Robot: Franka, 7 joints.
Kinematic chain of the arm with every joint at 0, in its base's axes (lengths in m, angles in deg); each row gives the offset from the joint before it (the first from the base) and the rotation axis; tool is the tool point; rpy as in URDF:
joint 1: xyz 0 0 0.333 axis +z
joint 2: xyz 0 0 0 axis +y
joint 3: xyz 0 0 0.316 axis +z
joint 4: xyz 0.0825 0 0 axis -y
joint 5: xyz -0.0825 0 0.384 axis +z
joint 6: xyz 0 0 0 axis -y
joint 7: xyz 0.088 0 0 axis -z
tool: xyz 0 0 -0.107 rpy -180 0 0
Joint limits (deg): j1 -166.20..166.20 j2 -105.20..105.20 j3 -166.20..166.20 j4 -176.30..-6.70 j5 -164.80..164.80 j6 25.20..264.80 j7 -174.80..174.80
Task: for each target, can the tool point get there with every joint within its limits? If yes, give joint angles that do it. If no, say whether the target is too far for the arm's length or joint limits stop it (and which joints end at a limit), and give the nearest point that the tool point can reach.
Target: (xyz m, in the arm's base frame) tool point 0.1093 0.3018 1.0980
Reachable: yes | joints 28.39 7.78 78.05 -32.76 62.79 185.35 50.45
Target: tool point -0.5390 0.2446 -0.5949
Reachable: no: too far | nearest point -0.4389 0.1992 -0.3222 | short by 0.294 m
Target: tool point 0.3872 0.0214 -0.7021
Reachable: no: too far | nearest point 0.3459 0.0191 -0.3570 | short by 0.348 m
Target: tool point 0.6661 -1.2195 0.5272
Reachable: no: too far | nearest point 0.4073 -0.7457 0.4517 | short by 0.545 m
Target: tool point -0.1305 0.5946 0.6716
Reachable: yes | joints 57.82 82.41 125.51 -98.28 8.98 224.12 8.33
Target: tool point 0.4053 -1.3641 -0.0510
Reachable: no: too far | nearest point 0.2359 -0.7940 0.1095 | short by 0.616 m
